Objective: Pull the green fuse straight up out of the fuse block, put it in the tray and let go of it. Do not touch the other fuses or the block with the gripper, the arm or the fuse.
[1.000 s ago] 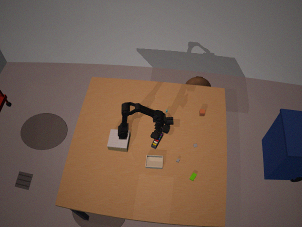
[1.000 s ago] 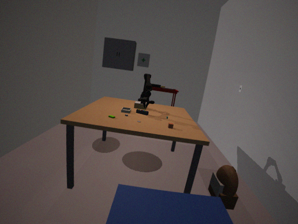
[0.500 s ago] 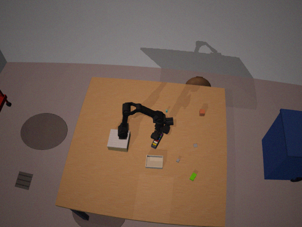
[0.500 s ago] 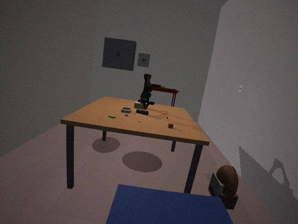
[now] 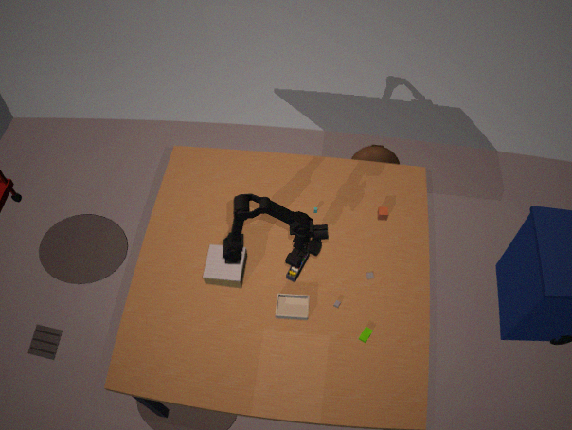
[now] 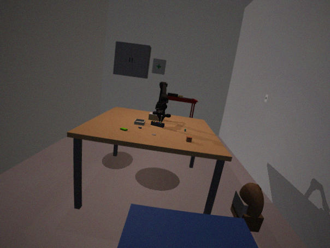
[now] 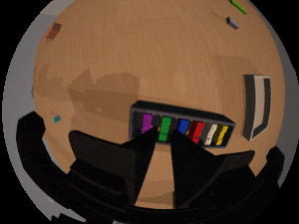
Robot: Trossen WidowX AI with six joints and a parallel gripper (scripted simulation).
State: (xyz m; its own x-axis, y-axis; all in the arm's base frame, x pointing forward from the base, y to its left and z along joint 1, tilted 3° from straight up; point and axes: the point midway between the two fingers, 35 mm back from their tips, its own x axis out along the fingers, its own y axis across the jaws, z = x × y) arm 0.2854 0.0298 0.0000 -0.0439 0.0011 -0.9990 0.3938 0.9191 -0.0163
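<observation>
My gripper tip is 2 cm above the green fuse. Also, from my gripper tip: orange cube (36 cm ahead, 25 cm to the left, 3 cm below); tray (3 cm behind, 22 cm to the right, 5 cm below).
</observation>
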